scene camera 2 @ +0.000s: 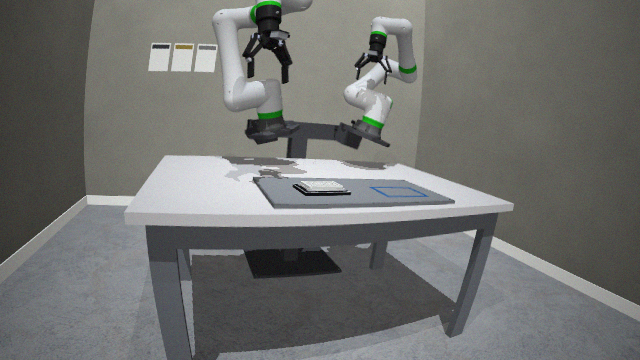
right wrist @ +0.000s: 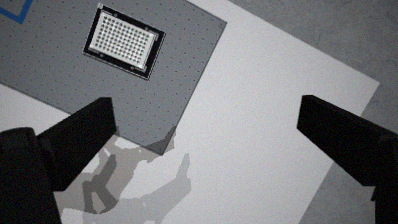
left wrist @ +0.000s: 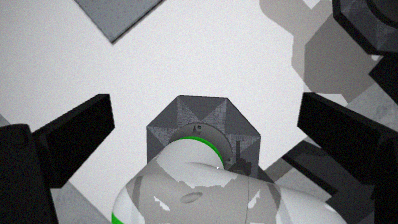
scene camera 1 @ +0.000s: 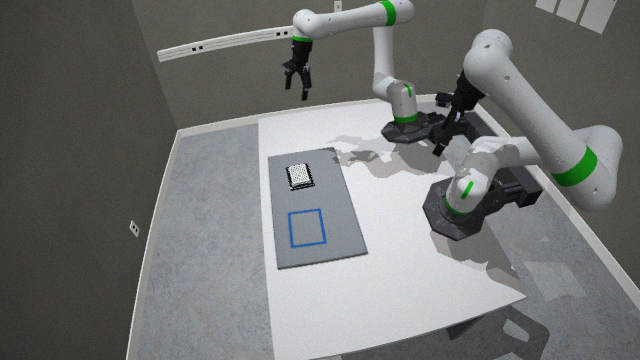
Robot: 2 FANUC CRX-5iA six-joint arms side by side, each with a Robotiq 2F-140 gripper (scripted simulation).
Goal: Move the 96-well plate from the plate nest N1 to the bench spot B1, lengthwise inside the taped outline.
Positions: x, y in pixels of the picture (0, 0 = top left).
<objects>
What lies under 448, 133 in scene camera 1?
The left gripper.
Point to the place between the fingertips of the right gripper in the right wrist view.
207, 113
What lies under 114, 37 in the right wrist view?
A white 96-well plate.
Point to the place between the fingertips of the left gripper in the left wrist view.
206, 110
</objects>
